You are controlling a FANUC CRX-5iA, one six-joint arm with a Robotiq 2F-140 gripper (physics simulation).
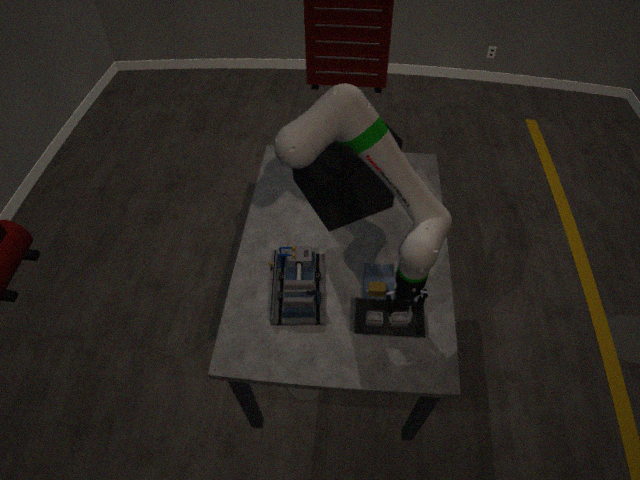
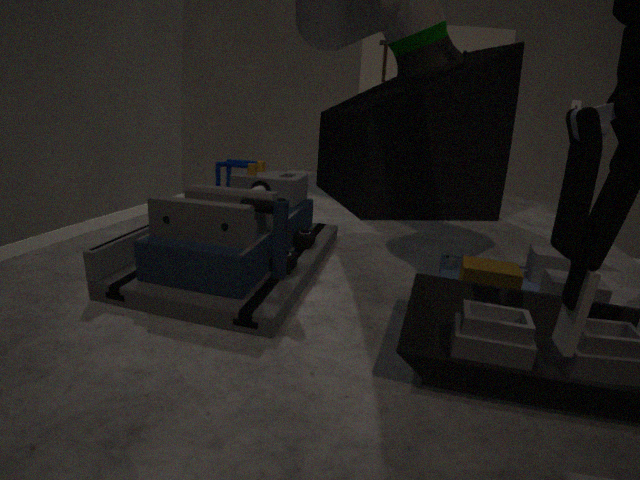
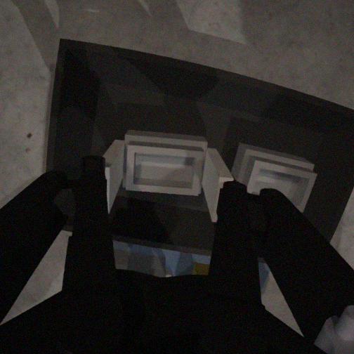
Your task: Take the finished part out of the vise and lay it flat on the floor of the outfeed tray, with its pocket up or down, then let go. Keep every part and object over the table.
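Places are measured from the arm's base along level axes (x down, y ahead, z right), in centimetres.
Pixels of known places: gripper, fingertip midpoint: (image 1: 399, 319) (image 2: 602, 352); arm's base, link origin: (image 2: 431, 71).
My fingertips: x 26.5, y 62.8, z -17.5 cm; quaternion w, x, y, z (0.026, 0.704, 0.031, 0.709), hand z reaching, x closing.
Note:
Ahead of a thing's pixels: the offset from my fingertips to its top centre. Level surfaces: height alone.
The finished part {dx -1.9, dy -0.2, dz +0.0 cm} (image 1: 400, 318) (image 2: 608, 342) (image 3: 165, 170) is a pale grey stepped block with its pocket up, inside the dark outfeed tray (image 1: 357, 322) (image 2: 465, 383) (image 3: 75, 95). My gripper (image 1: 401, 311) (image 3: 163, 160) is shut on this part, with one pale finger pad against each short side. The part looks level and low at the tray floor; whether its underside touches the floor is hidden. A second similar part {dx -1.9, dy +0.0, dz +8.7 cm} (image 1: 374, 317) (image 2: 493, 338) (image 3: 282, 177) lies beside it, pocket up. The vise {dx -7.1, dy -12.3, dz +36.2 cm} (image 1: 298, 311) (image 2: 201, 266) stands apart from the tray, with no part visible between its jaws.
A blue fixture {dx +1.1, dy -16.4, dz +3.0 cm} (image 1: 378, 271) with a yellow block {dx -1.6, dy -12.2, dz +7.6 cm} (image 1: 377, 288) (image 2: 491, 272) (image 3: 201, 269) stands against the tray's robot side, close to my gripper. The black robot base (image 1: 341, 191) (image 2: 418, 149) stands farther back on the table {dx +2.8 cm} (image 1: 289, 356). The tray walls surround both parts.

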